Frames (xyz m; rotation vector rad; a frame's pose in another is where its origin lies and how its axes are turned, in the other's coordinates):
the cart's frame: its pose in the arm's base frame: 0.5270 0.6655 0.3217 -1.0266 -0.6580 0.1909
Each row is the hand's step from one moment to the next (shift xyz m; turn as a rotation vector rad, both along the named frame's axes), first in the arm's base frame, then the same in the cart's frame.
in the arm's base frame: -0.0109 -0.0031 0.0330 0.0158 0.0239 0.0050
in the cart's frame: 0.0037 -0.0310 0.0156 0.0252 0.0106 0.0099
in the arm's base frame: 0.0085 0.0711 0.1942 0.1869 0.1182 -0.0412
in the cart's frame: 0.1192 -0.1249 0.1141 0.1835 0.1244 -0.0381
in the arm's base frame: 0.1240 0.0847 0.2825 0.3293 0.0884 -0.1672
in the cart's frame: 0.2537 -0.1746 0.0866 0.2308 0.2363 -0.1875
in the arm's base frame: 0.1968 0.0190 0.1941 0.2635 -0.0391 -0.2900
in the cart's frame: 0.2456 -0.1235 -0.0349 0.0709 0.2631 -0.2843
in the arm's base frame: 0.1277 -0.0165 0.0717 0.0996 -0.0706 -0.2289
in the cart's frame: 0.1239 -0.0496 -0.0625 -0.0477 0.1706 -0.1895
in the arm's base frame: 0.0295 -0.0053 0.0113 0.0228 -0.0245 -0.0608
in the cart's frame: 0.0258 -0.0078 -0.0173 -0.0181 0.0418 -0.0524
